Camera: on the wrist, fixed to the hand. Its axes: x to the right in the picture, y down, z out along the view.
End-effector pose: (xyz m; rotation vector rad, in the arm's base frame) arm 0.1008 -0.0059 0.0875 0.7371 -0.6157 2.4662
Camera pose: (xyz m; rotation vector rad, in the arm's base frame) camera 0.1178 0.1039 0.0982 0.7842 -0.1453 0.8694
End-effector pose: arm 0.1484 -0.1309 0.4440 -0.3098 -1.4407 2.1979
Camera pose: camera 0.1702 -0.0487 0.5163 0.7034 -1.2026 0.7361
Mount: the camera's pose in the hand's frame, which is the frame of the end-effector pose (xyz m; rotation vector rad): 0.0292 -0.0980 -0.0448 -0.2309 -0.1179 -1.5999
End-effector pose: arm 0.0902 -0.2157 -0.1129 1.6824 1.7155 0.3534
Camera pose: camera -0.0108 -0.1874 -0.1511 -0.1362 2.2058 -0.3018
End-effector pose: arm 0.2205 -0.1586 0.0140 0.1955 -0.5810 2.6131
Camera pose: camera 0.2379 -0.0484 0.0164 0.4799 -0.4335 0.9881
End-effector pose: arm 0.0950 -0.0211 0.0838 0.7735 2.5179 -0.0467
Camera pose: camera 0.0014 -0.0803 0.0982 -1.3492 2.2717 -0.3033
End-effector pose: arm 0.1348 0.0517 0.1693 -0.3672 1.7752 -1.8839
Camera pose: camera 0.0688 0.0741 0.2565 1.6635 -1.0975 1.5708
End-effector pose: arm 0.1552 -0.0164 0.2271 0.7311 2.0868 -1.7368
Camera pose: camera 0.0782 0.0201 0.2993 1.0737 -2.0131 1.2892
